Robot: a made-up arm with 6 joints.
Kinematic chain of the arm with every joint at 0, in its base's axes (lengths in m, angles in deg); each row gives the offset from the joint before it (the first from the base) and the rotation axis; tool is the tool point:
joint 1: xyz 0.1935 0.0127 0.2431 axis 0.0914 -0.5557 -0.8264
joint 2: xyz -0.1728 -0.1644 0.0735 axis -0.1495 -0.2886 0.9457
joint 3: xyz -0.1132 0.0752 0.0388 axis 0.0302 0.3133 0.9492
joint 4: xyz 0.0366 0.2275 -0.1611 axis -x
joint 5: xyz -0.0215 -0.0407 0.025 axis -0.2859 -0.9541 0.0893
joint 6: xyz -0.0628 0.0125 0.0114 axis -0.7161 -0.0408 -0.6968
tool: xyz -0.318 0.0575 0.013
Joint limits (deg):
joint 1: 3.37..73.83
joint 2: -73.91..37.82
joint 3: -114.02..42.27
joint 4: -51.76..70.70
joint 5: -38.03..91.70
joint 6: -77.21..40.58
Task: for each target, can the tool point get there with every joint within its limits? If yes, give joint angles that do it. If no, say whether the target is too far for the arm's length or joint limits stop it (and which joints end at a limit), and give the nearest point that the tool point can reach.
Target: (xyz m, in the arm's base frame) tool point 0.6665 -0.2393 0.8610
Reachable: no: joint limits stop it (at a limit: joint 1, joint 2, joint 4, joint 5) | nearest point 0.4664 -0.0789 0.5844 | short by 0.377 m
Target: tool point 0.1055 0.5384 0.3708
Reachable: yes | joints 66.52 -41.19 9.57 46.20 -9.75 -42.57
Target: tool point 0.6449 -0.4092 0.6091
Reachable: no: joint limits stop it (at a limit: joint 1, joint 2, joint 4, joint 5) | nearest point 0.4604 -0.2182 0.4680 | short by 0.301 m
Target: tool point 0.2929 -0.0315 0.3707
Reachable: yes | joints 67.83 -59.13 -86.98 10.42 -18.35 -46.09
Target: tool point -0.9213 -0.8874 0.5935
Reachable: no: too far | nearest point -0.5517 -0.3707 0.3043 | short by 0.698 m
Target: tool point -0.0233 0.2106 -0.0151
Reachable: yes | joints 41.55 -25.80 -53.99 50.69 77.21 -14.76
